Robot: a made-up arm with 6 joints. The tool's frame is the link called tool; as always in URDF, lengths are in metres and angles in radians. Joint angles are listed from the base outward.
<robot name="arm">
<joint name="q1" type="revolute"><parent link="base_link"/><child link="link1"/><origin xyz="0 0 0.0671"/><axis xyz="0 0 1"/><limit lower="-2.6" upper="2.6"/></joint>
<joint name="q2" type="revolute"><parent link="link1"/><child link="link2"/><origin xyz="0.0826 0.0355 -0.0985" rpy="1.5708 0 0"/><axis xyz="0 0 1"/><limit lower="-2.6" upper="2.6"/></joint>
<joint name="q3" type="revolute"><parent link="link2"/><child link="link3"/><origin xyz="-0.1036 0.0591 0.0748" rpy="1.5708 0 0"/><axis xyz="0 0 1"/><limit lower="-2.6" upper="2.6"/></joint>
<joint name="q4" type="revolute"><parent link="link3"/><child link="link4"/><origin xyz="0.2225 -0.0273 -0.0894" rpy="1.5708 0 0"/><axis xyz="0 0 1"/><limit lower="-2.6" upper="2.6"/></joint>
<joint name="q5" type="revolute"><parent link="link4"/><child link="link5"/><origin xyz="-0.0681 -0.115 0.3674" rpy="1.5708 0 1.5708"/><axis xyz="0 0 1"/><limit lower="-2.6" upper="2.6"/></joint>
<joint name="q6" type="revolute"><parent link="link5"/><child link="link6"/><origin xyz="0.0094 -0.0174 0.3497" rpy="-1.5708 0 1.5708"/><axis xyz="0 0 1"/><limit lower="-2.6" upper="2.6"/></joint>
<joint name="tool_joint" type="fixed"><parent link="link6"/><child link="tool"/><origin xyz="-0.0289 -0.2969 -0.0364" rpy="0 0 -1.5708"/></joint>
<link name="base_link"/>
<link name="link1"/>
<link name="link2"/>
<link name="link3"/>
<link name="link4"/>
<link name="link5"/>
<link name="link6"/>
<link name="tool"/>
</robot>
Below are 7 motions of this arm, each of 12 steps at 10 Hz.
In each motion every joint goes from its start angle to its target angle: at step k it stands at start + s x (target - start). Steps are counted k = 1, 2, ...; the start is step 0. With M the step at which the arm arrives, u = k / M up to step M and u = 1 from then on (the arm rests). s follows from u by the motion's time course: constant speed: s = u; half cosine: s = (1 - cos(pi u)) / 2; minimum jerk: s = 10 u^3 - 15 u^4 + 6 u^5.
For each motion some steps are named. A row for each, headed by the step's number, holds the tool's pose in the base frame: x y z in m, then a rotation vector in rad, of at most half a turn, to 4 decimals.
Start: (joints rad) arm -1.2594 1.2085 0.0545 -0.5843 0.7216 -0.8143
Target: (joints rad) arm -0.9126 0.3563 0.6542 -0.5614 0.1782 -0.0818
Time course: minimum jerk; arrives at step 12
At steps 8, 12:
8: 0.1069 -0.3849 0.7063 -0.2101 -1.2786 -1.4564
12: 0.1603 -0.5143 0.6628 -0.3251 -0.9817 -1.5036

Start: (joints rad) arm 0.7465 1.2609 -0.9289 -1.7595 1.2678 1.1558
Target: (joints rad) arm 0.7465 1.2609 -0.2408 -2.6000 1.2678 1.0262
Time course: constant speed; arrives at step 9
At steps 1, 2, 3, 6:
1: -0.5006 -0.2802 -0.4873 -0.0103 1.1231 -0.9986
2: -0.4885 -0.2419 -0.5031 0.0399 1.1898 -0.9117
3: -0.4769 -0.1987 -0.5172 0.0958 1.2509 -0.8247
6: -0.4414 -0.0427 -0.5394 0.2965 1.3985 -0.5665

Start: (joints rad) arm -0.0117 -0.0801 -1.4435 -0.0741 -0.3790 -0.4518
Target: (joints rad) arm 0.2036 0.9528 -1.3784 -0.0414 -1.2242 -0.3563
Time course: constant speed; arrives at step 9
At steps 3, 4, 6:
3: -0.2740 0.7233 0.2593 -0.4713 -0.8444 0.9560
4: -0.3293 0.7171 0.2306 -0.5791 -1.0316 0.9312
6: -0.4314 0.7002 0.1543 -0.7844 -1.4059 0.8375

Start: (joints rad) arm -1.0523 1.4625 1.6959 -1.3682 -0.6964 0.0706
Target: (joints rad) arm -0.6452 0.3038 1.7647 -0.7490 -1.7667 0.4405
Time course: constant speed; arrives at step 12
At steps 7, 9, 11, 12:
7: -0.5960 -0.1925 0.5643 -0.7214 0.6845 -2.9368
9: -0.5315 -0.3599 0.5758 -0.7301 1.1289 -2.6398
11: -0.4504 -0.5053 0.5563 -0.7434 1.5387 -2.3149
12: -0.4065 -0.5674 0.5374 -0.7507 1.7324 -2.1447

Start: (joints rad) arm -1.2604 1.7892 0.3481 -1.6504 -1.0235 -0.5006
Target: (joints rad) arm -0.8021 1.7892 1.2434 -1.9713 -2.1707 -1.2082
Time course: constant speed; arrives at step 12
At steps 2, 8, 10, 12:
2: 0.0656 0.5595 -0.2566 0.1767 1.4598 0.8095
8: 0.1411 0.5424 -0.0640 -0.3482 0.3830 0.8748
10: 0.1243 0.5300 0.0622 -0.3761 -0.0061 0.8390
12: 0.0737 0.4928 0.1981 -0.3311 -0.3894 0.7778

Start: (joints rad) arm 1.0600 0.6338 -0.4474 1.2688 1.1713 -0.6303
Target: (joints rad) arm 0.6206 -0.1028 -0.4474 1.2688 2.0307 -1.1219
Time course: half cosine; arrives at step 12
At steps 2, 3, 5, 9, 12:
2: -0.2102 0.4326 -0.3432 -0.0065 1.0859 0.1627
3: -0.2198 0.4141 -0.3571 -0.0066 1.1644 0.0397
5: -0.2633 0.3710 -0.3754 -0.0065 1.3772 -0.3177
9: -0.3853 0.3698 -0.3123 -0.0006 1.8005 -1.1235
12: -0.4106 0.3999 -0.2713 0.0047 1.9209 -1.3740

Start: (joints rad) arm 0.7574 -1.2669 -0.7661 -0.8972 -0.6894 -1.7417
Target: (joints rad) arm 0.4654 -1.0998 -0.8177 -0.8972 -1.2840 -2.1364
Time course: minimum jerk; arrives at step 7
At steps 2, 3, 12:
2: 0.2774 0.4314 0.2437 -0.1770 -0.0252 -0.6205
3: 0.2806 0.3917 0.3022 -0.1490 -0.1730 -0.7607
12: 0.2307 0.2975 0.4333 -0.0468 -0.6093 -1.1560

